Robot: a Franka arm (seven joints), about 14 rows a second.
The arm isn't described. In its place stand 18 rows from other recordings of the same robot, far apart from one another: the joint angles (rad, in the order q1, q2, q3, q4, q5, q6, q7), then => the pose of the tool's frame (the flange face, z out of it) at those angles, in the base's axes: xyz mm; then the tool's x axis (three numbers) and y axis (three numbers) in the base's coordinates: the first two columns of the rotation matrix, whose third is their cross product.
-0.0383, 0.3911, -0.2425, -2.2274, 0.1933, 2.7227, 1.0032 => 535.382 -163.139 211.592 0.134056 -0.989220 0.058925 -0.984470 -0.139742 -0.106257
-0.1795, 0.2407, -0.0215, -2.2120, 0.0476, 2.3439, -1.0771 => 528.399 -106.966 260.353 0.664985 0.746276 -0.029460 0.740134 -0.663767 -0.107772
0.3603, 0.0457, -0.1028, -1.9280, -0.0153, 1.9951, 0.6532 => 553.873 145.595 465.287 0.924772 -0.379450 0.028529 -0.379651 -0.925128 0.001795
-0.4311, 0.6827, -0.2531, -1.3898, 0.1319, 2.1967, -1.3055 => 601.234 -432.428 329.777 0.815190 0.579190 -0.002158 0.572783 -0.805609 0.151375
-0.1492, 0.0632, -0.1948, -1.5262, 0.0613, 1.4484, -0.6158 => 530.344 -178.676 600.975 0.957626 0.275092 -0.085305 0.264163 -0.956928 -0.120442
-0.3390, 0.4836, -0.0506, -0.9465, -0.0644, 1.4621, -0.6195 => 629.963 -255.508 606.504 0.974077 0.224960 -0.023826 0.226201 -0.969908 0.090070
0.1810, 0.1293, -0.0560, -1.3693, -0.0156, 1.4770, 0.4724 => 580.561 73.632 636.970 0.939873 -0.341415 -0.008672 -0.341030 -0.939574 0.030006
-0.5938, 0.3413, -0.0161, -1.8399, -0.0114, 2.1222, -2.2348 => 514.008 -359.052 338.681 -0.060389 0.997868 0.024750 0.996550 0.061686 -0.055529
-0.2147, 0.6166, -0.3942, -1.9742, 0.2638, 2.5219, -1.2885 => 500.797 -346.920 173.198 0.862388 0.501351 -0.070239 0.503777 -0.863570 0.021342
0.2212, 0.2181, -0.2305, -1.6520, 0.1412, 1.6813, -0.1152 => 606.121 18.015 471.126 0.981469 0.086083 -0.171195 0.068521 -0.992005 -0.105979
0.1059, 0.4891, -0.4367, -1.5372, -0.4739, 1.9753, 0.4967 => 653.923 -207.241 405.033 0.848472 -0.488363 0.203951 -0.510984 -0.655591 0.555964
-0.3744, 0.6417, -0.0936, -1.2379, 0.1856, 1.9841, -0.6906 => 677.752 -309.714 403.249 0.972275 0.173398 0.156892 0.179712 -0.983352 -0.026888
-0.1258, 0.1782, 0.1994, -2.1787, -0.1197, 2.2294, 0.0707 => 539.707 35.583 300.543 0.989745 0.076929 -0.120359 0.084418 -0.994717 0.058407
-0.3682, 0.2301, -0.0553, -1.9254, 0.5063, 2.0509, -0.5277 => 556.704 -220.637 368.642 0.983061 -0.169842 0.068885 -0.126549 -0.900879 -0.415213
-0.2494, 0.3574, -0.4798, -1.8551, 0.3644, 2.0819, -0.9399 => 485.763 -385.960 341.720 0.997723 0.032701 0.058992 0.041470 -0.987178 -0.154144
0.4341, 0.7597, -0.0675, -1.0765, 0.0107, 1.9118, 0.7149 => 708.154 290.493 384.920 0.942196 -0.324966 0.081628 -0.324186 -0.945714 -0.023013
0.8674, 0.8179, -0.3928, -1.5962, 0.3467, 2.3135, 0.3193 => 593.657 351.223 174.205 0.999670 0.024158 -0.008730 0.024497 -0.998856 0.041069
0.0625, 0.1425, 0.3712, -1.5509, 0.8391, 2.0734, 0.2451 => 570.635 287.326 626.911 0.994346 -0.105839 0.008657 -0.056808 -0.599037 -0.798704
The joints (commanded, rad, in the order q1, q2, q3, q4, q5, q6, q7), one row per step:
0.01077 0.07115 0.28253 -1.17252 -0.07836 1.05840 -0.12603
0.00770 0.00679 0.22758 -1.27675 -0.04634 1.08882 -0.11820
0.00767 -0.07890 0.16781 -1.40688 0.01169 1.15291 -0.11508
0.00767 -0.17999 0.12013 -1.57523 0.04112 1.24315 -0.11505
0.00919 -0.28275 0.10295 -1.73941 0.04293 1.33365 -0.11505
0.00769 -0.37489 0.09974 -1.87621 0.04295 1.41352 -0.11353
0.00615 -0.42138 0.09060 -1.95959 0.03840 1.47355 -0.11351
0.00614 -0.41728 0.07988 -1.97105 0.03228 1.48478 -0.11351
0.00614 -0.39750 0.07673 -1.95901 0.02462 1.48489 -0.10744
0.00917 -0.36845 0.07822 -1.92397 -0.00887 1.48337 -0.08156
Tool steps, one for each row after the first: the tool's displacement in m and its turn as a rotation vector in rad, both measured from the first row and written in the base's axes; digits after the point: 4 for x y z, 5 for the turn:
-0.0082 -0.0200 -0.0094 0.00677 0.01392 -0.05337
-0.0209 -0.0390 -0.0183 0.05067 0.00518 -0.10004
-0.0369 -0.0582 -0.0368 0.07589 -0.01406 -0.14447
-0.0575 -0.0666 -0.0566 0.07640 -0.04420 -0.16391
-0.0777 -0.0702 -0.0731 0.07514 -0.08041 -0.17377
-0.0857 -0.0769 -0.0873 0.07394 -0.10480 -0.18629
-0.0829 -0.0830 -0.0932 0.07129 -0.10155 -0.19666
-0.0765 -0.0852 -0.0957 0.06418 -0.09545 -0.20524
-0.0670 -0.0864 -0.0917 0.03074 -0.10725 -0.22411

